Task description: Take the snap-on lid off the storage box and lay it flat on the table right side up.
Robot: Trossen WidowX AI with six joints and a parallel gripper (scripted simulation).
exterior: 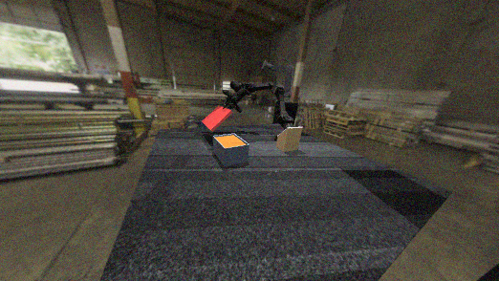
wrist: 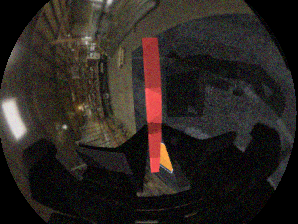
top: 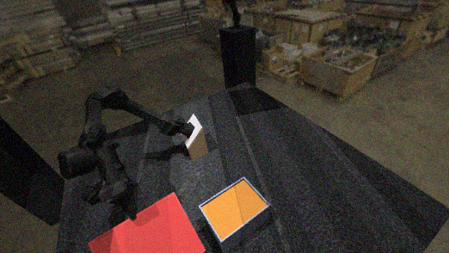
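Right now my gripper tip is 60 mm short of the lid and 50 mm above it. Round my gripper tip: storage box 60 mm ahead, 270 mm to the left, 180 mm below.
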